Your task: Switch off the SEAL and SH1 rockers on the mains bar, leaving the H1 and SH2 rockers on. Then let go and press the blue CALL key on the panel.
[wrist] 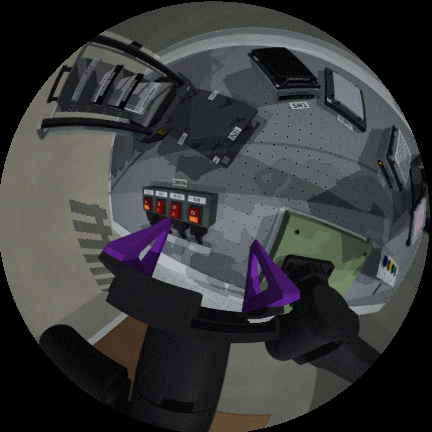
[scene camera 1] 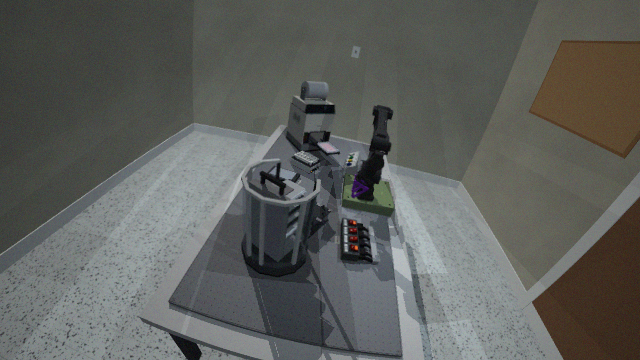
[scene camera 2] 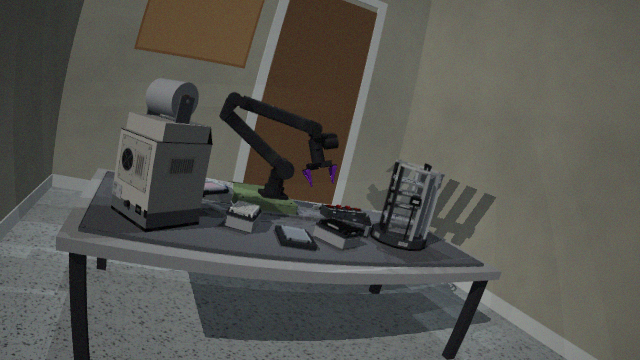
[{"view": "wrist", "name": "my gripper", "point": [211, 232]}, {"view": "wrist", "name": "cylindrical rack tower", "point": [68, 116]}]
